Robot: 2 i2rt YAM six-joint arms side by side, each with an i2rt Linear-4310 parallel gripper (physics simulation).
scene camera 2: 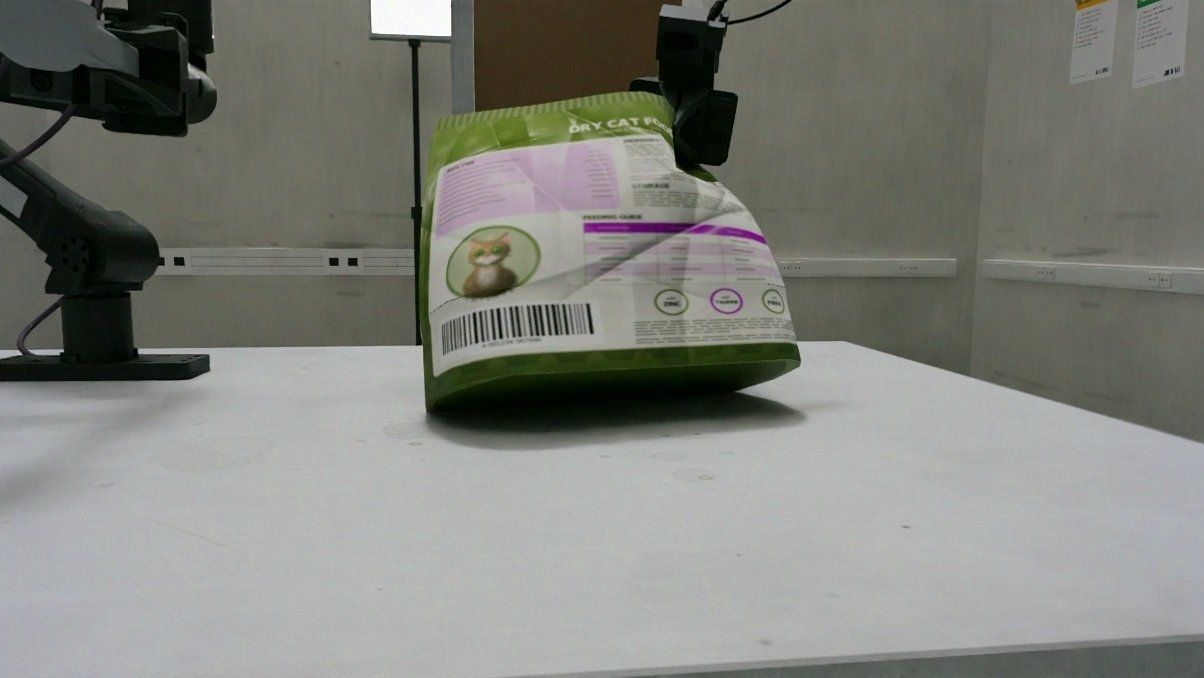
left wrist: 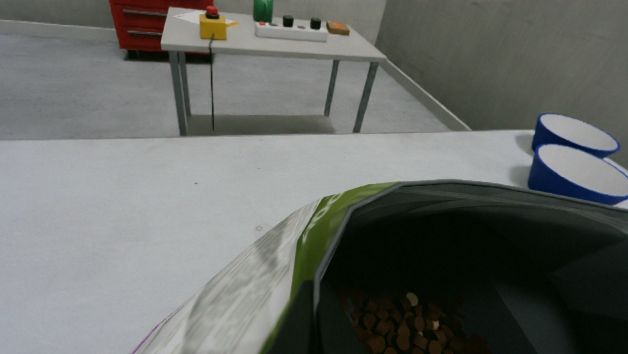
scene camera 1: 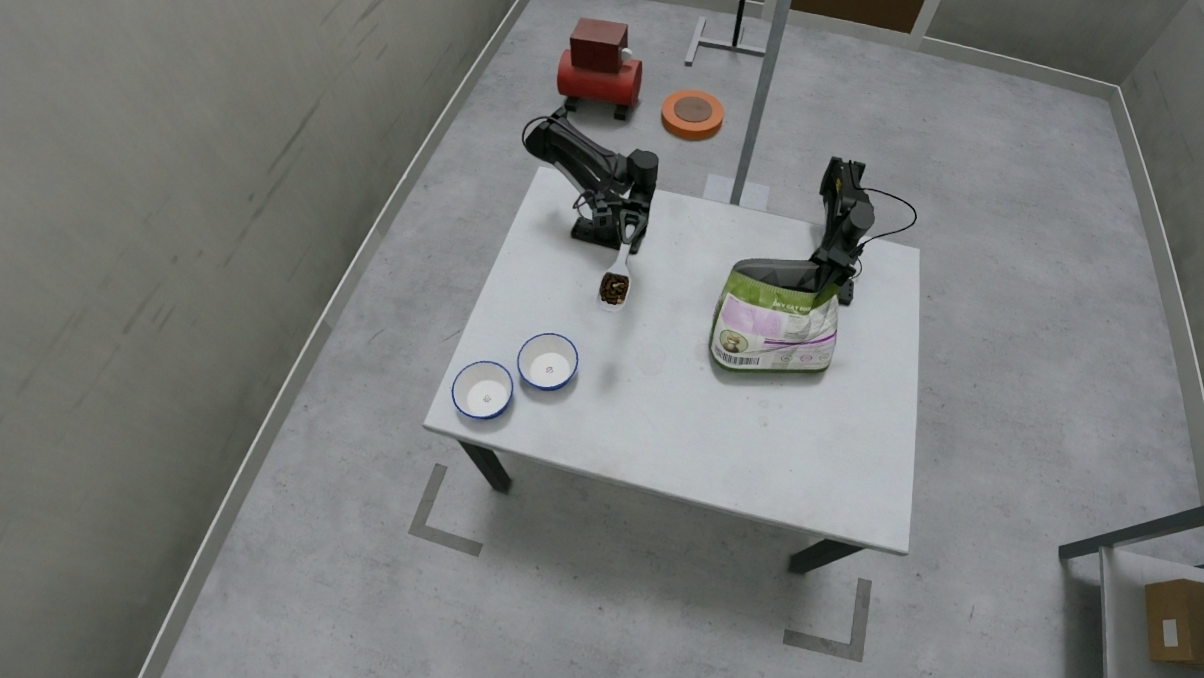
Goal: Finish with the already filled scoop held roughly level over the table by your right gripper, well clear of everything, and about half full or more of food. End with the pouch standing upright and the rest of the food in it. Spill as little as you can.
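The green and white pouch (scene camera 1: 775, 332) (scene camera 2: 513, 193) (left wrist: 250, 265) is at the right of the table, open at the top and tilted, its underside partly raised in scene camera 2. Brown food (left wrist: 400, 325) lies inside it. My left gripper (scene camera 1: 825, 282) (scene camera 2: 692, 158) (left wrist: 315, 295) is shut on the pouch's rim at its right side. My right gripper (scene camera 1: 627, 229) is shut on the handle of the white scoop (scene camera 1: 619, 267). The scoop is over the table, well apart from the pouch, looks roughly level and holds a heap of brown food (scene camera 1: 614, 288). It does not show in scene camera 2.
Two blue-rimmed white bowls (scene camera 1: 548, 362) (scene camera 1: 482, 389) stand at the table's front left in scene camera 1, and at the right in the left wrist view. The white table (scene camera 1: 674, 446) (scene camera 2: 589, 539) (left wrist: 150, 220) carries both arms at its back edge.
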